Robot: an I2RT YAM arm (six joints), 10 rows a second.
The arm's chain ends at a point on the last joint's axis. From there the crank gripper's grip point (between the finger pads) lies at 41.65 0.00 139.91 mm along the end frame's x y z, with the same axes.
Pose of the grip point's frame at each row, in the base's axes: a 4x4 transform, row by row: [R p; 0 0 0 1], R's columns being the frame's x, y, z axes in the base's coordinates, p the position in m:
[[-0.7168 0.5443 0.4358 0.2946], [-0.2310 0.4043 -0.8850 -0.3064], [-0.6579 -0.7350 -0.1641 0.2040], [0 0 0 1]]
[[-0.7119 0.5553 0.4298 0.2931], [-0.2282 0.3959 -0.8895 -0.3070], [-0.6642 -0.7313 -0.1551 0.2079], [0 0 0 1]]
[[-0.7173 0.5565 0.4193 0.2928], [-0.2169 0.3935 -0.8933 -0.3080], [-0.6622 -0.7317 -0.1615 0.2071], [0 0 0 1]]
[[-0.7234 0.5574 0.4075 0.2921], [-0.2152 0.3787 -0.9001 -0.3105], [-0.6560 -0.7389 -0.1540 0.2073], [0 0 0 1]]
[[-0.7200 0.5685 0.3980 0.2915], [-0.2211 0.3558 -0.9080 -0.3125], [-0.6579 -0.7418 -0.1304 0.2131], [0 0 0 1]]
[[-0.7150 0.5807 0.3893 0.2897], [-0.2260 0.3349 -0.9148 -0.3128], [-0.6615 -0.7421 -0.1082 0.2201], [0 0 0 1]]
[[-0.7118 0.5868 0.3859 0.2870], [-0.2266 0.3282 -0.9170 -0.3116], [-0.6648 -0.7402 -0.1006 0.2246], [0 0 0 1]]
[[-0.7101 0.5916 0.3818 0.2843], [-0.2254 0.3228 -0.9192 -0.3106], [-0.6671 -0.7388 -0.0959 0.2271], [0 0 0 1]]
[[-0.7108 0.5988 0.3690 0.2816], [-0.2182 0.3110 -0.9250 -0.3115], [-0.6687 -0.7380 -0.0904 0.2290], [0 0 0 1]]
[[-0.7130 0.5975 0.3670 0.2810], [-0.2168 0.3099 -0.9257 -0.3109], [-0.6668 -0.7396 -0.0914 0.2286], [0 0 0 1]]
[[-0.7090 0.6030 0.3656 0.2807], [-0.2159 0.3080 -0.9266 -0.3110], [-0.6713 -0.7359 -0.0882 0.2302], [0 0 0 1]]
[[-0.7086 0.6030 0.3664 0.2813], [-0.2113 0.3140 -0.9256 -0.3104], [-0.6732 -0.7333 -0.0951 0.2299], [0 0 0 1]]
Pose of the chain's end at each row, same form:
[[-0.7168 0.5443 0.4358 0.2635], [-0.2310 0.4043 -0.8850 -0.1730], [-0.6579 -0.7350 -0.1641 0.2544], [0 0 0 1]]
[[-0.7119 0.5553 0.4298 0.2626], [-0.2282 0.3959 -0.8895 -0.1730], [-0.6642 -0.7313 -0.1551 0.2573], [0 0 0 1]]
[[-0.7173 0.5565 0.4193 0.2640], [-0.2169 0.3935 -0.8933 -0.1740], [-0.6622 -0.7317 -0.1615 0.2573], [0 0 0 1]]
[[-0.7234 0.5574 0.4075 0.2652], [-0.2152 0.3787 -0.9001 -0.1756], [-0.6560 -0.7389 -0.1540 0.2562], [0 0 0 1]]
[[-0.7200 0.5685 0.3980 0.2658], [-0.2211 0.3558 -0.9080 -0.1763], [-0.6579 -0.7418 -0.1304 0.2587], [0 0 0 1]]
[[-0.7150 0.5807 0.3893 0.2650], [-0.2260 0.3349 -0.9148 -0.1754], [-0.6615 -0.7421 -0.1082 0.2628], [0 0 0 1]]
[[-0.7118 0.5868 0.3859 0.2627], [-0.2266 0.3282 -0.9170 -0.1739], [-0.6648 -0.7402 -0.1006 0.2664], [0 0 0 1]]
[[-0.7101 0.5916 0.3818 0.2605], [-0.2254 0.3228 -0.9192 -0.1726], [-0.6671 -0.7388 -0.0959 0.2683], [0 0 0 1]]
[[-0.7108 0.5988 0.3690 0.2596], [-0.2182 0.3110 -0.9250 -0.1730], [-0.6687 -0.7380 -0.0904 0.2695], [0 0 0 1]]
[[-0.7130 0.5975 0.3670 0.2593], [-0.2168 0.3099 -0.9257 -0.1724], [-0.6668 -0.7396 -0.0914 0.2692], [0 0 0 1]]
[[-0.7090 0.6030 0.3656 0.2591], [-0.2159 0.3080 -0.9266 -0.1724], [-0.6713 -0.7359 -0.0882 0.2705], [0 0 0 1]]
[[-0.7086 0.6030 0.3664 0.2596], [-0.2113 0.3140 -0.9256 -0.1721], [-0.6732 -0.7333 -0.0951 0.2712], [0 0 0 1]]

